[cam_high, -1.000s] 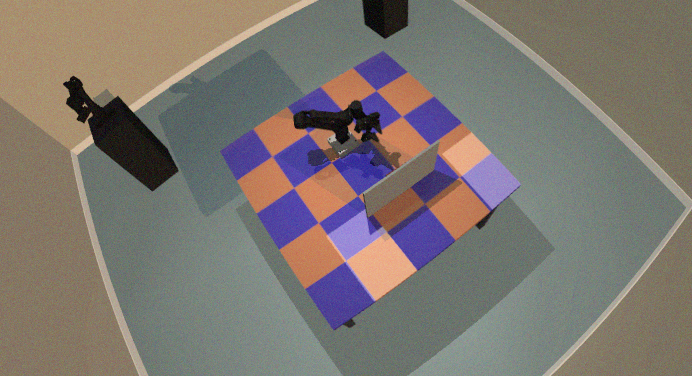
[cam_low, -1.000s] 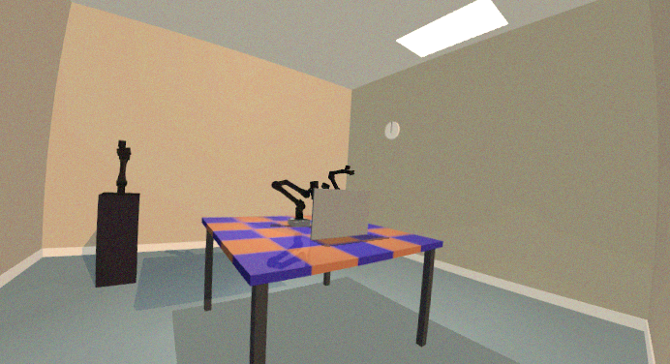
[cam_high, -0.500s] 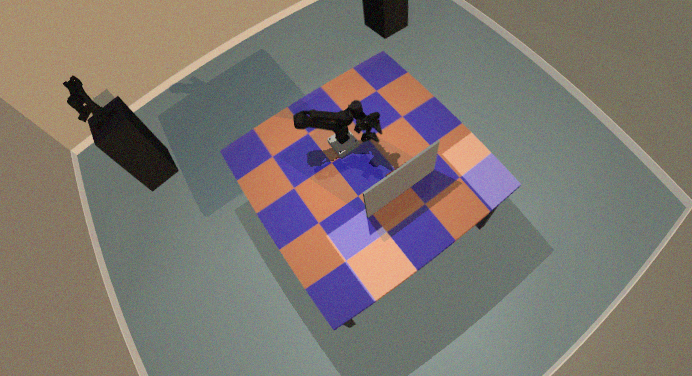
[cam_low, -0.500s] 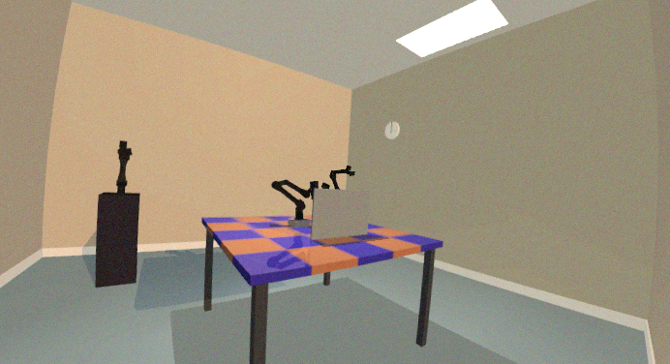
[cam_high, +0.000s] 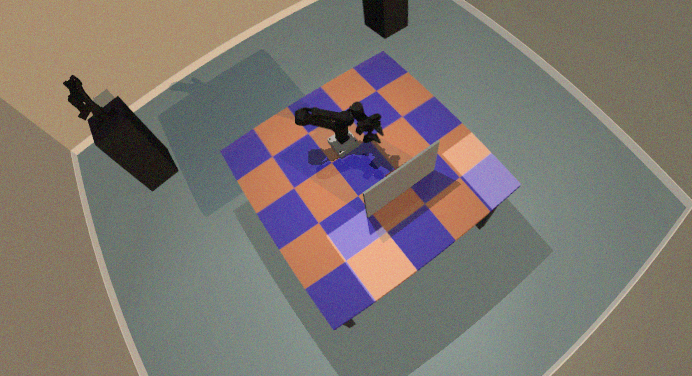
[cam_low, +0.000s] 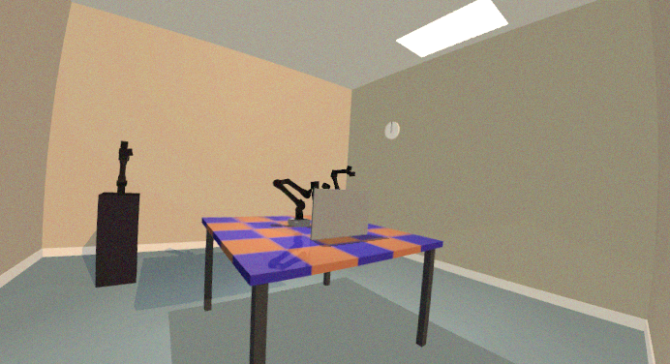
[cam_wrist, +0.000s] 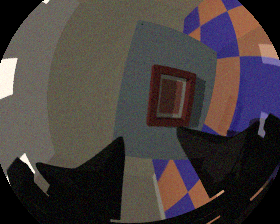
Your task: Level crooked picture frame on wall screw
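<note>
The picture frame lies 19 cm ahead of my gripper tip, 4 cm to the right of it and 9 cm below it. From my gripper tip the other things lie so: grey wall panel 20 cm ahead, 4 cm to the right, 10 cm below.
</note>
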